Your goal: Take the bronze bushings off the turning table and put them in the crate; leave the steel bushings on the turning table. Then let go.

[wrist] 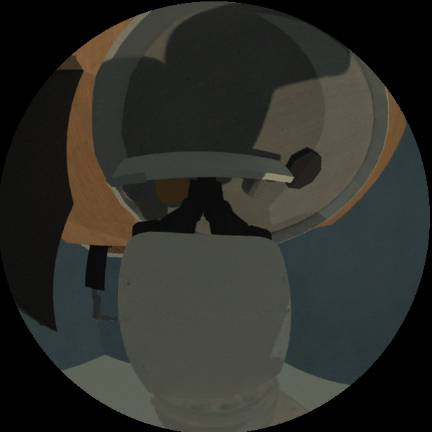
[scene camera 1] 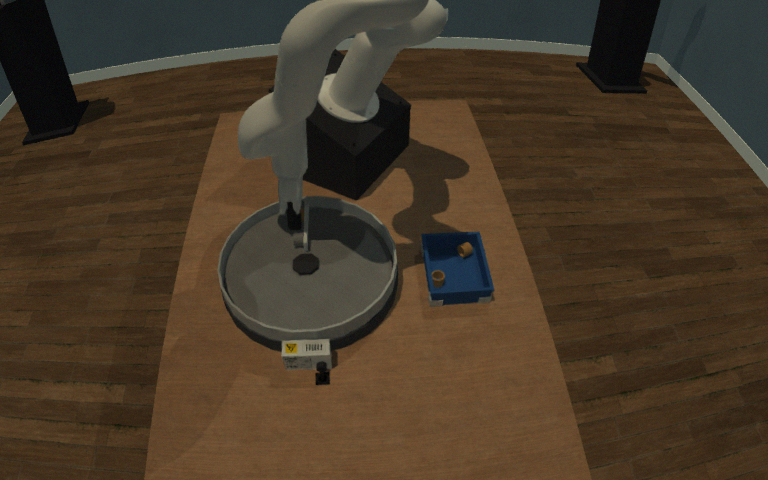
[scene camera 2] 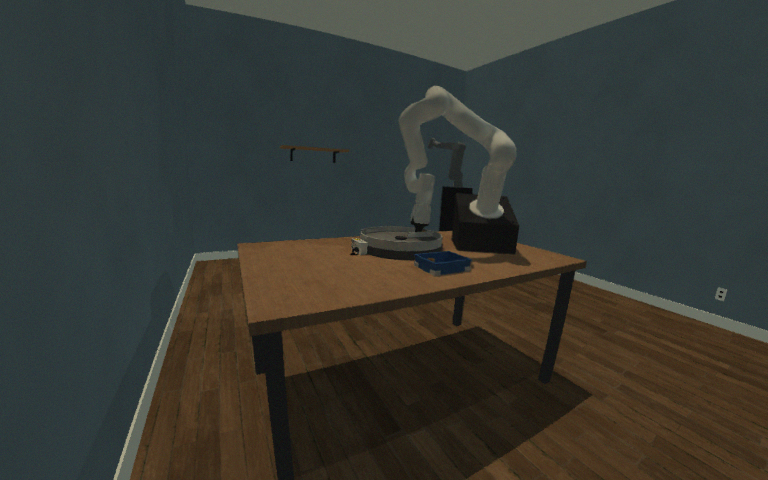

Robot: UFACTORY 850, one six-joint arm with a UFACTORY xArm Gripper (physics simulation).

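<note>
My gripper [scene camera 1: 293, 227] [scene camera 2: 419, 229] [wrist: 204, 179] is shut and empty, low inside the back part of the grey, rimmed turning table [scene camera 1: 339, 294] [scene camera 2: 396, 244] [wrist: 345, 125]. A bronze bushing [scene camera 1: 302, 213] [wrist: 171, 191] is beside the fingers, partly hidden by them in scene camera 1 and cut off by a grey bar in the wrist view. A steel bushing [scene camera 1: 299, 242] is by the bar's inner end; its outline is unclear in the wrist view. Two bronze bushings lie in the blue crate [scene camera 1: 459, 297] [scene camera 2: 450, 267]: one bushing [scene camera 1: 464, 249] at the back right, one bushing [scene camera 1: 438, 277] at the front left.
The thin grey bar [scene camera 1: 306, 226] [wrist: 200, 165] stands on the turning table, running from the back rim towards the dark hub [scene camera 1: 305, 263] [wrist: 304, 168]. A white box [scene camera 1: 306, 354] [scene camera 2: 359, 246] with a small black part stands in front of the turning table. The black arm base [scene camera 1: 362, 152] [scene camera 2: 484, 232] is behind.
</note>
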